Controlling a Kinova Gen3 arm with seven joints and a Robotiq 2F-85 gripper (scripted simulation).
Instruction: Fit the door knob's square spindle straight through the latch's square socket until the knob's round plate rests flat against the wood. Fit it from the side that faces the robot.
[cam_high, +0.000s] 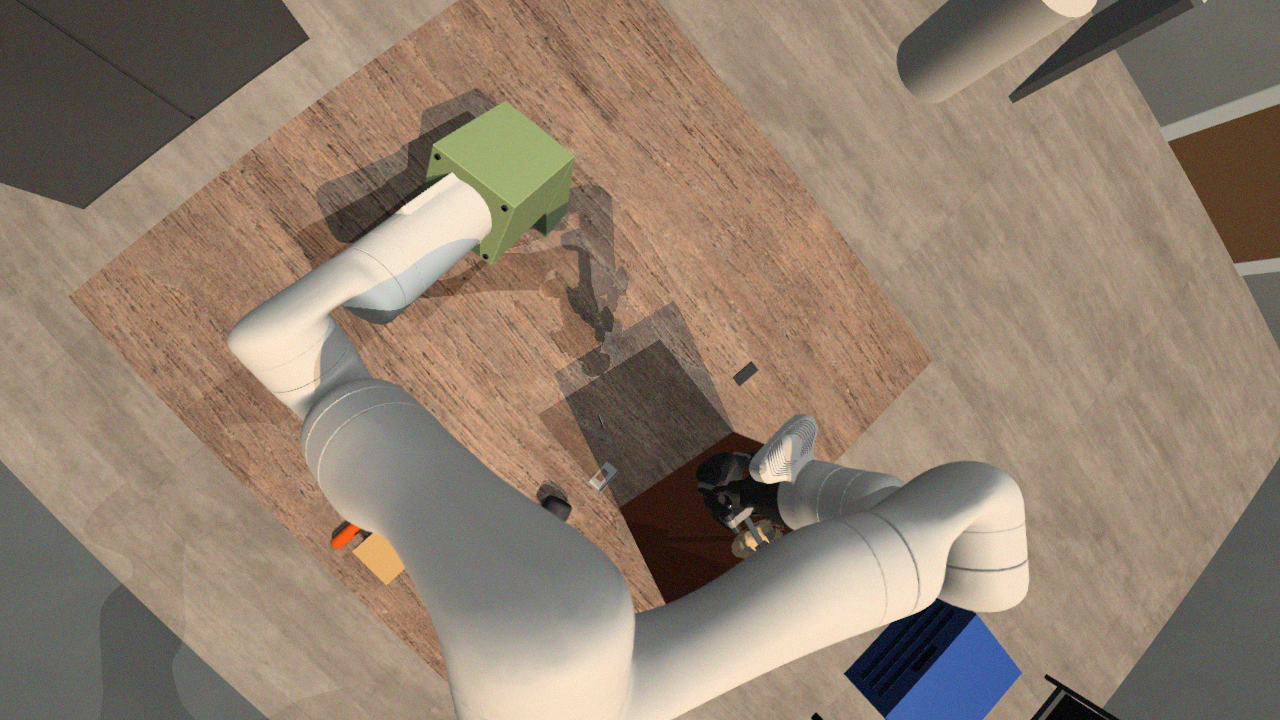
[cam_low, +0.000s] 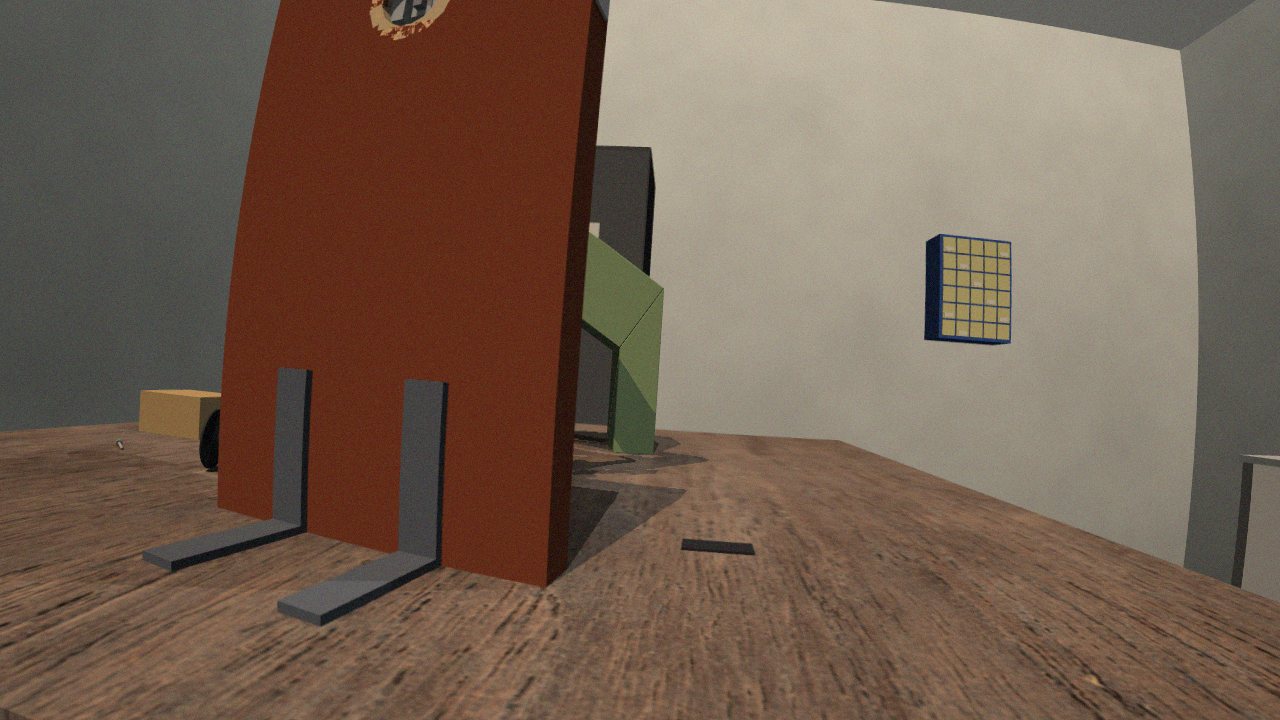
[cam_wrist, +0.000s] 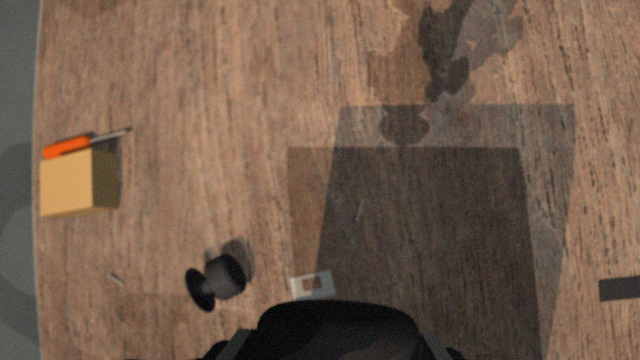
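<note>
Now: hand 120 mm short of the latch socket, 20 mm to the left of it and 10 mm above it. Round my hand: tan box 520 mm to the right, 390 mm below, 180 mm behind; dark flat strip 420 mm below, 230 mm to the left, 50 mm ahead.
</note>
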